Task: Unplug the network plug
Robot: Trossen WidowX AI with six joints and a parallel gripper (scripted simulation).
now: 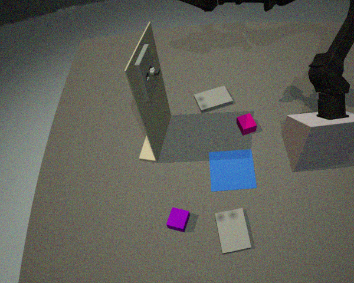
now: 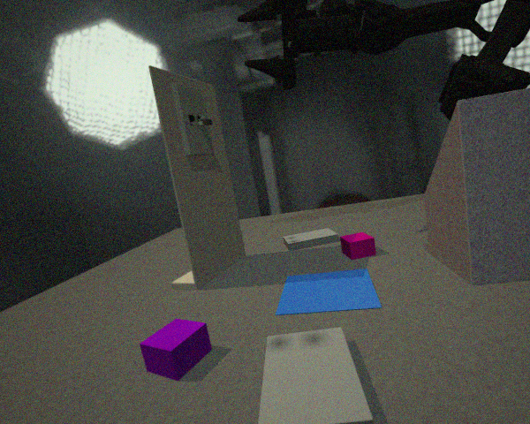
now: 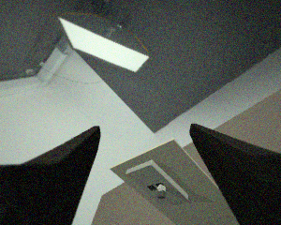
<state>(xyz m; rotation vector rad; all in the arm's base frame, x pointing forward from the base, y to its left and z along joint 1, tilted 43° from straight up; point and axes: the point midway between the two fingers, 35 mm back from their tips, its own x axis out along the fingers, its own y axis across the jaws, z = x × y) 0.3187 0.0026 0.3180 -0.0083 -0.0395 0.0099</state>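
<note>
The network plug is 140 mm below my gripper tip, 90 mm ahead of it and 80 mm to the left of it. Round my gripper tip: magenta block (400 mm below, 140 mm behind, 90 mm to the left); socket panel (250 mm below, 110 mm ahead, 80 mm to the left); blue marked square (410 mm below, 220 mm to the left, 70 mm behind).
</note>
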